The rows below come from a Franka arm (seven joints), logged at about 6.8 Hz.
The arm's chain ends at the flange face. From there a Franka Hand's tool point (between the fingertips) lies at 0.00 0.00 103.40 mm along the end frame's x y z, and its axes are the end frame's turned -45 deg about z.
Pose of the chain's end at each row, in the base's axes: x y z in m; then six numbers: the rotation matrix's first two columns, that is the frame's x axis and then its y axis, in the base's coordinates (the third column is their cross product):
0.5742 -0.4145 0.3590 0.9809 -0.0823 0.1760 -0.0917 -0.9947 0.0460
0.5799 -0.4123 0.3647 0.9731 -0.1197 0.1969 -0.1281 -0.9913 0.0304
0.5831 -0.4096 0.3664 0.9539 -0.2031 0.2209 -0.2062 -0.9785 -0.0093
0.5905 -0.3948 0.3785 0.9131 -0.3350 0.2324 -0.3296 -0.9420 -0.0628
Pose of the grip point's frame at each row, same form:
0.5919 -0.4208 0.2573 0.7584 0.6452 0.0919 0.6288 -0.7616 0.1570
0.5997 -0.4180 0.2634 0.7787 0.6163 0.1177 0.5975 -0.7856 0.1607
0.6056 -0.4134 0.2656 0.8203 0.5483 0.1628 0.5287 -0.8355 0.1496
0.6153 -0.3968 0.2781 0.8787 0.4292 0.2087 0.4126 -0.9030 0.1199

